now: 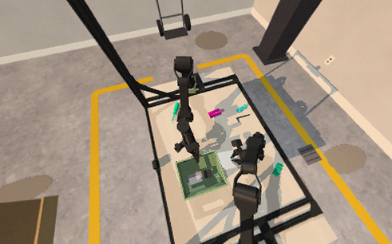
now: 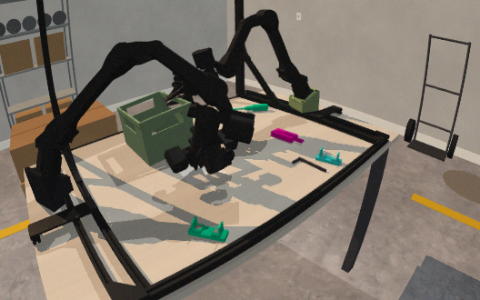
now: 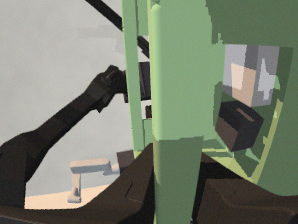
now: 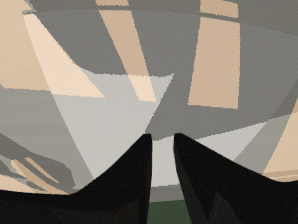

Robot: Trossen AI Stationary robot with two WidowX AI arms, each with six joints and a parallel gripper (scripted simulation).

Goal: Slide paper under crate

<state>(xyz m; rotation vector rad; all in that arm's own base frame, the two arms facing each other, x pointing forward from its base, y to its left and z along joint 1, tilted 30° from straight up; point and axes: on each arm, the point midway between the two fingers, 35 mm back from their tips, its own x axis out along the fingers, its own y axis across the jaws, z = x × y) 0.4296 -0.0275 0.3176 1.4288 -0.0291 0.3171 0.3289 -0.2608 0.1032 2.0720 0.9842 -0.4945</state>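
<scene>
Now: right hand 3 cm past the paper sheet and 3 cm above it. Round my right hand: black hex key 24 cm to the left, 15 cm ahead, 3 cm below; green clamp 22 cm ahead, 13 cm to the right, 2 cm below; green plastic crate 22 cm behind, 4 cm above, 3 cm to the right.
</scene>
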